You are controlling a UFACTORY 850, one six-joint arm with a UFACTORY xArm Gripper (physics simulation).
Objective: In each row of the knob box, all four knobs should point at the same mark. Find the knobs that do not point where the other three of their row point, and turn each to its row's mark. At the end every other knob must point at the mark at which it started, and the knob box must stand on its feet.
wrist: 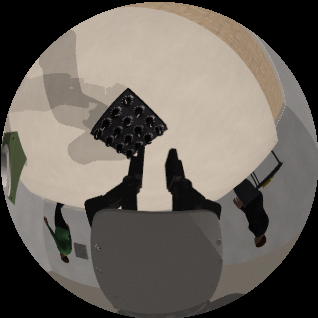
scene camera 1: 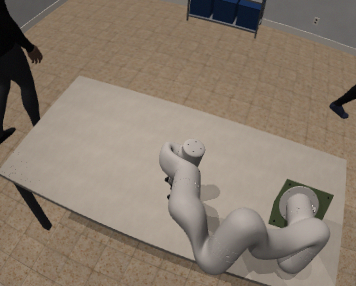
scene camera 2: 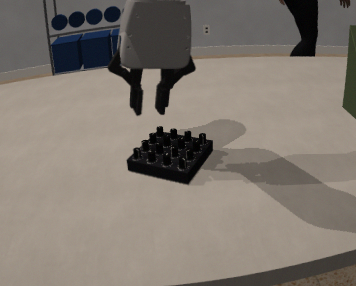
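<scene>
The black knob box lies flat on the table with its knobs upward. In the wrist view it shows turned cornerwise, above and left of the fingers. Its several knobs stand in a four-by-four grid; their pointer directions are too small and dark to read surely. My gripper is partly open and empty, pointing down. In scene camera 2 it hangs above and behind the box, clear of the knobs. In the wrist view the left fingertip overlaps the box's lower corner. In scene camera 1 the arm hides the box and most of the gripper.
The arm stands on a green base plate at one end of the long table. Arm shadows fall beside the box. Blue bins and people are beyond the table.
</scene>
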